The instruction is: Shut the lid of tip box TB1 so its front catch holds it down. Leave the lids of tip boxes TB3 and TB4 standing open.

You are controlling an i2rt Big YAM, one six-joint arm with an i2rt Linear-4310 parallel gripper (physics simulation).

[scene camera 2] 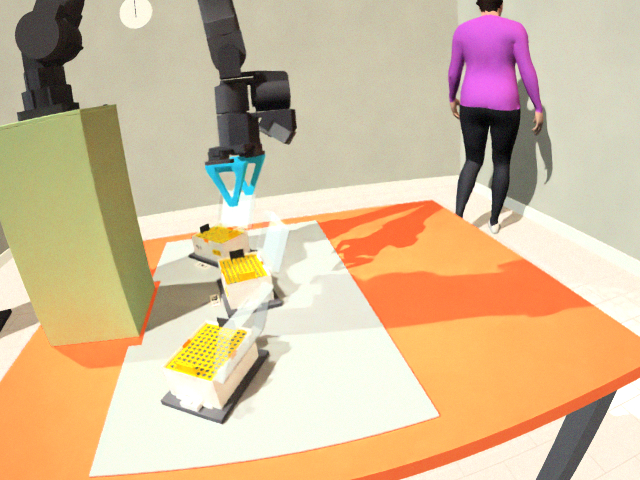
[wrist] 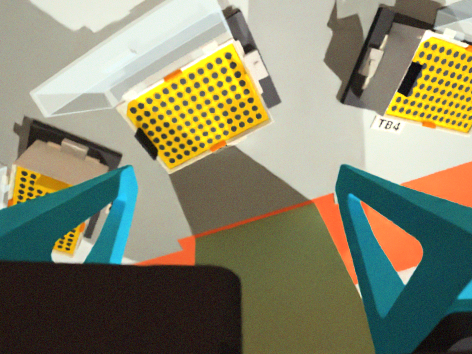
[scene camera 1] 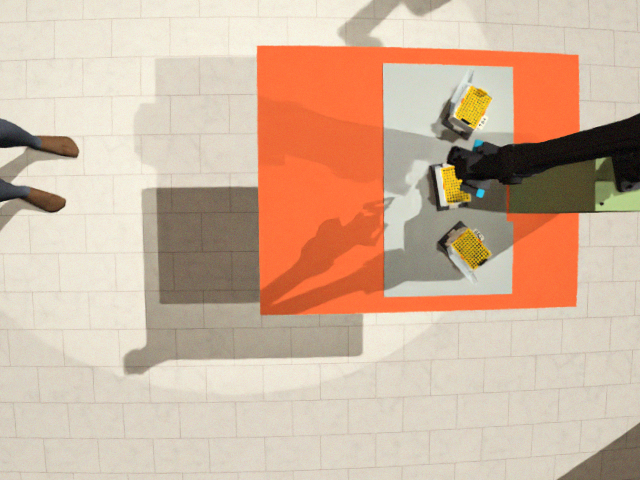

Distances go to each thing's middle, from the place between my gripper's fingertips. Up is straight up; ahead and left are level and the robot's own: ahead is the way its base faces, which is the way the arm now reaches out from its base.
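Labels:
My hand's 14 cm above the yellow rack (scene camera 2: 238, 268), and it's also 3 cm to the right of the rack and 1 cm past it.

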